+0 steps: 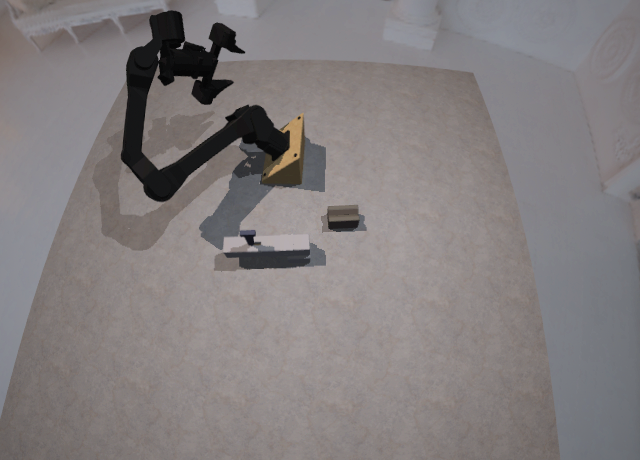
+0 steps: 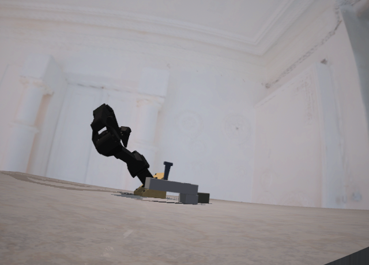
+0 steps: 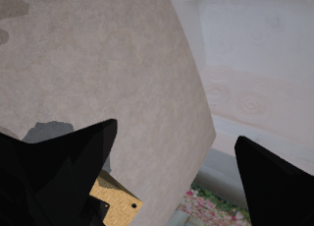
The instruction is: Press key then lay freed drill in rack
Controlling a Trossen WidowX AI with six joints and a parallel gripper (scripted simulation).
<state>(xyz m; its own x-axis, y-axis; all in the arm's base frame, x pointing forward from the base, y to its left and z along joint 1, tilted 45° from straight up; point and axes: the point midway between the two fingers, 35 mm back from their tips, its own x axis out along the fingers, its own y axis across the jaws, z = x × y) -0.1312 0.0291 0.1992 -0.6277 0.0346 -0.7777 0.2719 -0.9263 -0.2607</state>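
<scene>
The blue key lies 43 cm ahead of my gripper tip, 4 cm to the left of it and 9 cm below it. Round my gripper tip: rack 35 cm ahead, 24 cm to the left, 17 cm below; grey block 43 cm ahead, 7 cm to the left, 15 cm below; drill 43 cm ahead, 9 cm to the left, 14 cm below.
</scene>
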